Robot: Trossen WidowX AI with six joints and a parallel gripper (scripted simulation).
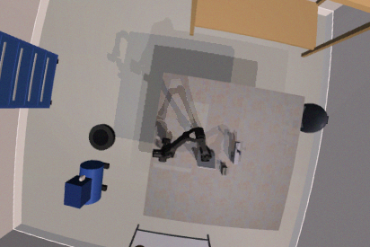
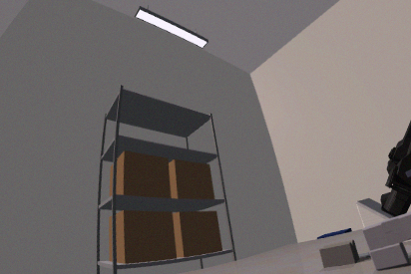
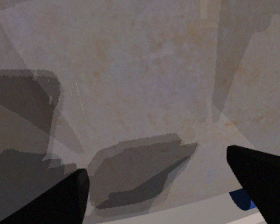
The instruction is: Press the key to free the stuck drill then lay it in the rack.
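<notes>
Now: the blue-grey key 62 cm ahead of my gripper tip, 9 cm above it and 3 cm to the left of it. Round my gripper tip: dark grey block 62 cm ahead, 3 cm above; then drill 62 cm ahead, 4 cm above, 2 cm to the right; then rack 54 cm ahead, 16 cm to the right, 1 cm above.
</notes>
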